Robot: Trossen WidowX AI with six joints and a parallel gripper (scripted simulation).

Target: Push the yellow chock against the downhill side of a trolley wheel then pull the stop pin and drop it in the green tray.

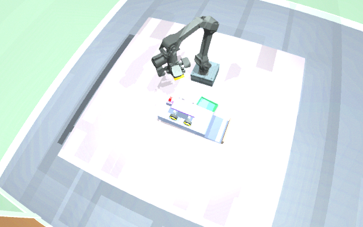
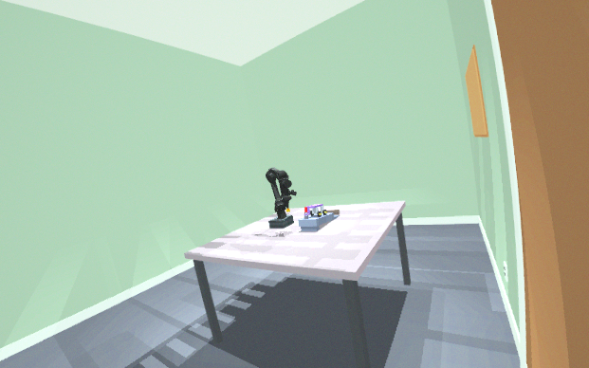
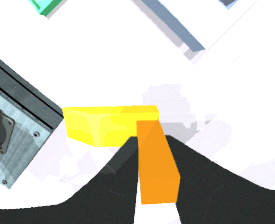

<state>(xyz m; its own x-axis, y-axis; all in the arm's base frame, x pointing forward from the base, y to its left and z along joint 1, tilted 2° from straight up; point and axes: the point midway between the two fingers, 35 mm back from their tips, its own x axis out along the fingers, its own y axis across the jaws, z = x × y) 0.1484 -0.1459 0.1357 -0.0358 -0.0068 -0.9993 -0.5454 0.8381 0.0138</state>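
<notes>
Right now my gripper tip is 10 mm past the yellow chock, 20 mm to the right of it and 10 mm above it. The rest, counted from my gripper tip: red-headed stop pin: 140 mm ahead, 50 mm below; pale blue ramp: 180 mm ahead, 100 mm to the left, 130 mm below; purple trolley: 170 mm ahead, 90 mm to the left, 70 mm below.
</notes>
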